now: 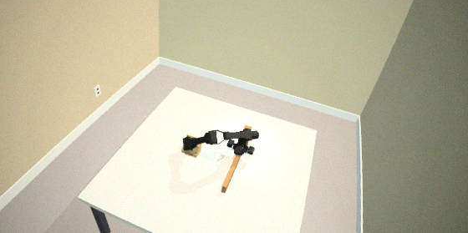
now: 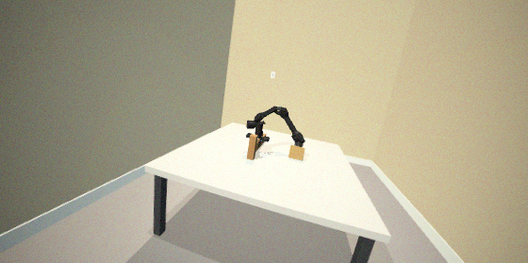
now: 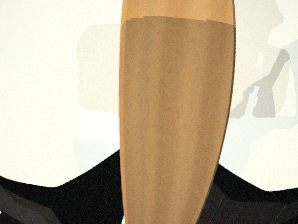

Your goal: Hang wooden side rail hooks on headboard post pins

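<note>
Now: gripper tip 140 mm to the right of the upright headboard post, 40 mm below it and 20 mm past it.
</note>
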